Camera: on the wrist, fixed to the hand. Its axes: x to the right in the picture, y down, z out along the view.
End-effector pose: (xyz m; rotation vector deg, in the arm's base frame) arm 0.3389 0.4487 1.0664 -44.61 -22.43 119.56
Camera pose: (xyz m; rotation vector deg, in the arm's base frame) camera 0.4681 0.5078 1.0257 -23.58 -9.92 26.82
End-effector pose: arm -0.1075 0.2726 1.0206 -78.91 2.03 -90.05
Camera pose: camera -0.2524 0.2507 1.0397 30.25 69.70 161.39
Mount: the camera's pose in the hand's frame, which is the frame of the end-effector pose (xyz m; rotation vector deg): 0.0063 -0.0926 -0.1150 22.48 27.02 -88.82
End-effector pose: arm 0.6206 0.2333 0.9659 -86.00 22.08 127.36
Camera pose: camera 0.7572 0.2628 0.9177 -73.55 -11.80 31.63
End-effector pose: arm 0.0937 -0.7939 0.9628 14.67 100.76 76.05
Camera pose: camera 0.0352 -0.9043 0.8839 -62.83 101.76 -6.73
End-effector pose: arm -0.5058 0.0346 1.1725 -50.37 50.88 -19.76
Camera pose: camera -0.5853 -0.0857 1.2048 -55.89 19.50 -117.52
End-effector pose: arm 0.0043 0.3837 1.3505 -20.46 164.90 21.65
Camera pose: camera 0.0021 0.2636 1.4366 135.42 -109.87 32.66
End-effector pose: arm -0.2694 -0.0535 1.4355 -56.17 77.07 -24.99
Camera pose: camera -0.3518 -0.1481 1.5136 -84.61 31.73 -119.95
